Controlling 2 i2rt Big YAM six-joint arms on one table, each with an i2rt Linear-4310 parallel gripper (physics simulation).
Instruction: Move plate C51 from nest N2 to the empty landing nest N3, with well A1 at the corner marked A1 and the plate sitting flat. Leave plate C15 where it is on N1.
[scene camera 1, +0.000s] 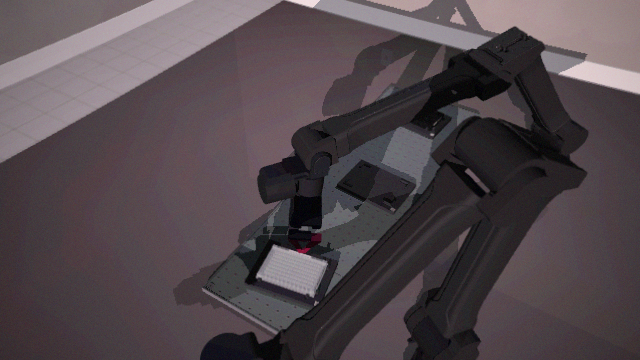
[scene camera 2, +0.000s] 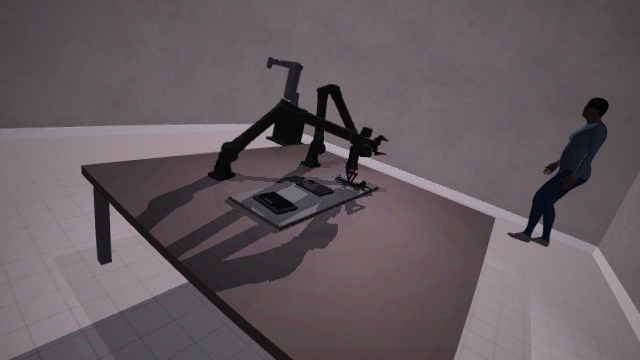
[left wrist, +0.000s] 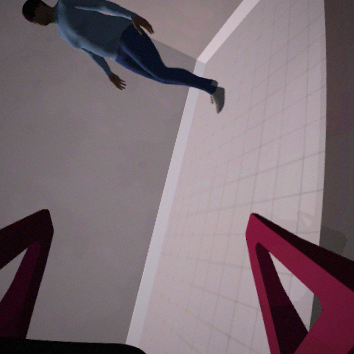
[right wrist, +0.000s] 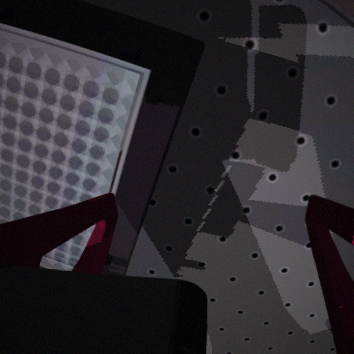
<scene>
my left gripper: open, holds nothing
my right gripper: open, touches a well plate (scene camera 1: 299, 272)
</scene>
